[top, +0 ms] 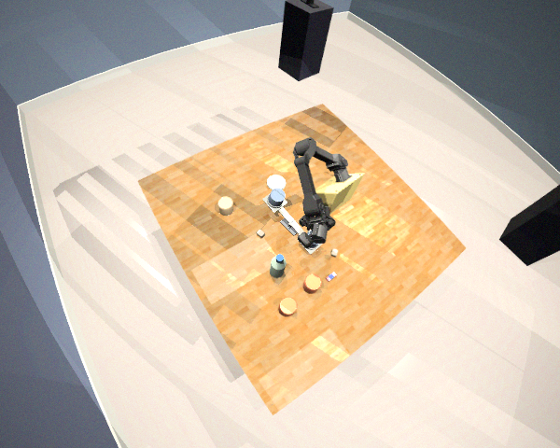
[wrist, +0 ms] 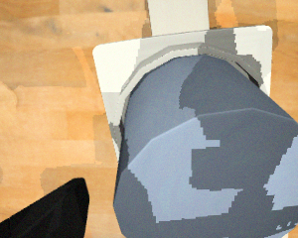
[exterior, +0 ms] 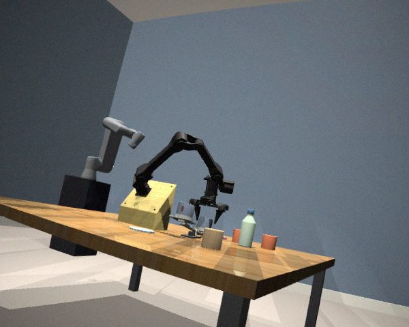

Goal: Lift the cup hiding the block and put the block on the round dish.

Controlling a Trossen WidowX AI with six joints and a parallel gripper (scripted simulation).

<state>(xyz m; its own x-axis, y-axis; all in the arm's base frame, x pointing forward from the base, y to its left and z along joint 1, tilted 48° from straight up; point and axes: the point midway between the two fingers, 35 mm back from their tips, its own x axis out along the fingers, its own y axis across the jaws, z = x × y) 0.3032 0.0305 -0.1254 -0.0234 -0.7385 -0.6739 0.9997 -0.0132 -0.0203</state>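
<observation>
My gripper tip is now 20 mm to the right of the cup and 10 mm above it. From my gripper tip the other things lie so: balance (140 mm to the right, 50 mm below); then balance beam (140 mm to the right, 30 mm below); then green bottle (210 mm ahead, 40 mm above, 10 mm to the right).
</observation>
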